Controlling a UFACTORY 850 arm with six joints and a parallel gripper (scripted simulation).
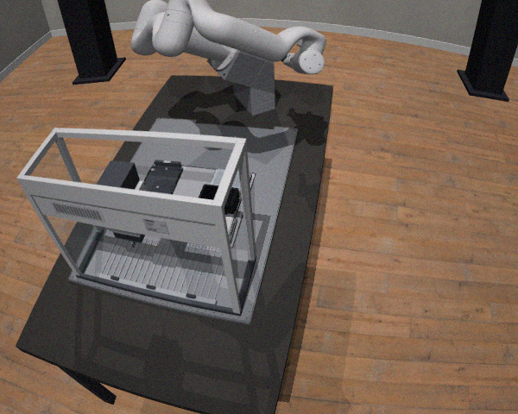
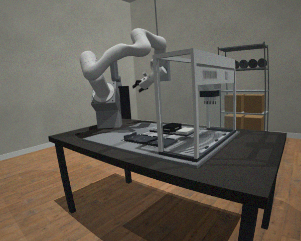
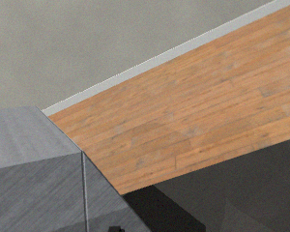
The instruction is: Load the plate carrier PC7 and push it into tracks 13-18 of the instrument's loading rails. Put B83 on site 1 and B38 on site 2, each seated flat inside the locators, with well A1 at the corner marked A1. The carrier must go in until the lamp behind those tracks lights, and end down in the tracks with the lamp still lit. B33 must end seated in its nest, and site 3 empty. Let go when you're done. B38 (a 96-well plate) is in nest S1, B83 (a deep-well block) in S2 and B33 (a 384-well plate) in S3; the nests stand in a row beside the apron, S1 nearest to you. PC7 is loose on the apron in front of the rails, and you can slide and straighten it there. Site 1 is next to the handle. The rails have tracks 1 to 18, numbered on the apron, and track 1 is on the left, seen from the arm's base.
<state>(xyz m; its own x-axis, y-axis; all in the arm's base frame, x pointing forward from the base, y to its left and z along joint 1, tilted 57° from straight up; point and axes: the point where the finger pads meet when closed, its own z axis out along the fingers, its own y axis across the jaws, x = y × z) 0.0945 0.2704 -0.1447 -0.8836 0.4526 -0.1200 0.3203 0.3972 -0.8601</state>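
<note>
The white plate b38 is 37 cm ahead of my hand, 21 cm to the right of it and 29 cm below it. Also, from my hand: post (64 cm ahead, 65 cm to the right, 7 cm below); then black deep-well block B83 (48 cm ahead, 23 cm to the right, 28 cm below); then dark plate carrier PC7 (46 cm ahead, 49 cm to the right, 30 cm below).
</note>
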